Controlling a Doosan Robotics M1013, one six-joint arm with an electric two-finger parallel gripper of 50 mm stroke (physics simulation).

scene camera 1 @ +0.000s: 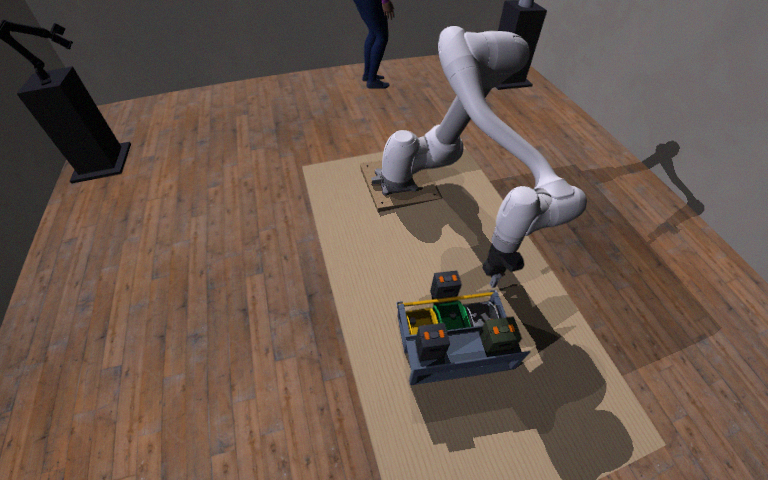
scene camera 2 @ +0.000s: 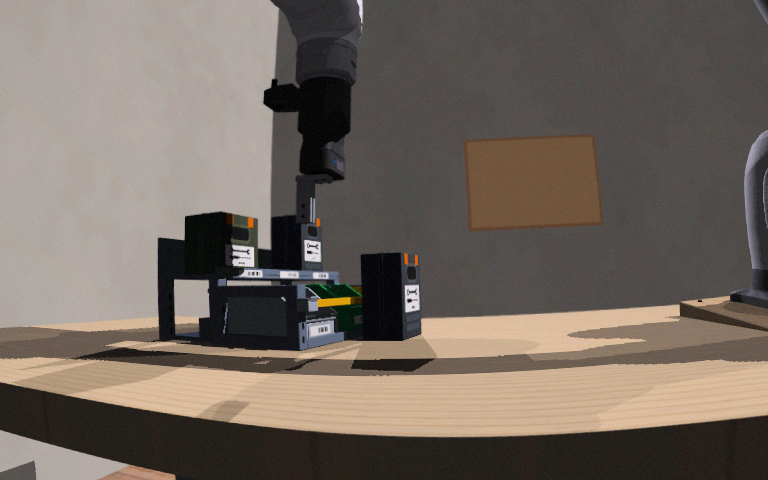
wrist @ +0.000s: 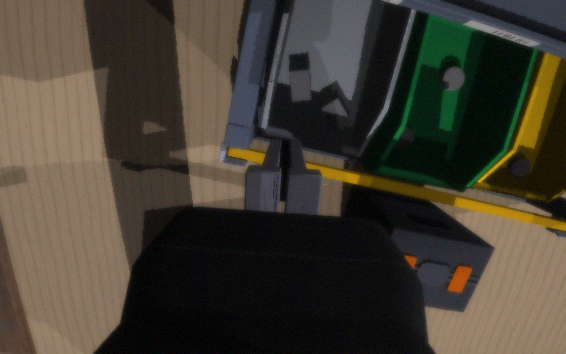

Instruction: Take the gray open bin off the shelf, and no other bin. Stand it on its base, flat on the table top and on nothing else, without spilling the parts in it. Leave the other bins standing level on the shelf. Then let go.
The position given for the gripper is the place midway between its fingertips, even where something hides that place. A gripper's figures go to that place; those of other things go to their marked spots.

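A dark case (scene camera 2: 297, 233) is 0.94 m from the lens, while a green bin (scene camera 2: 350, 318) is 0.75 m from the lens. Another dark case (scene camera 2: 391, 299) is 0.72 m from the lens, and the gripper (scene camera 2: 305, 223) is 0.68 m from the lens.
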